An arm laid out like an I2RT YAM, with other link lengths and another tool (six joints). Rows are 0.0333 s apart.
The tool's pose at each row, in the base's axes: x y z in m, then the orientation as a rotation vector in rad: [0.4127 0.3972 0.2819 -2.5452 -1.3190 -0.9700]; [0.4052 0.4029 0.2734 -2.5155 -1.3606 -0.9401]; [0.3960 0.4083 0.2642 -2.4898 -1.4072 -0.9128]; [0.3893 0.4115 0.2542 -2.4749 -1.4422 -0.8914]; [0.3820 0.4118 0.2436 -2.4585 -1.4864 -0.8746]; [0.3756 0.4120 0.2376 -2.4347 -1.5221 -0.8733]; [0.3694 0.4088 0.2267 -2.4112 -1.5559 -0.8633]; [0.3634 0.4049 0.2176 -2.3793 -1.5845 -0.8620]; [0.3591 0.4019 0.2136 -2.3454 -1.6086 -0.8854]
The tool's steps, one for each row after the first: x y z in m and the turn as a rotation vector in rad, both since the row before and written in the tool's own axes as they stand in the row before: [-0.0042 -0.0108 0.0052 0.0314 -0.0053 -0.0257]; [-0.0052 -0.0120 0.0052 0.0256 -0.0082 -0.0298]; [-0.0059 -0.0089 0.0064 0.0161 -0.0094 -0.0223]; [-0.0083 -0.0080 0.0057 0.0124 -0.0095 -0.0295]; [-0.0053 -0.0066 0.0024 0.0099 0.0031 -0.0266]; [-0.0104 -0.0058 0.0052 0.0145 -0.0002 -0.0244]; [-0.0097 -0.0051 0.0036 0.0158 0.0094 -0.0233]; [-0.0057 -0.0032 0.0004 0.0035 0.0213 -0.0241]
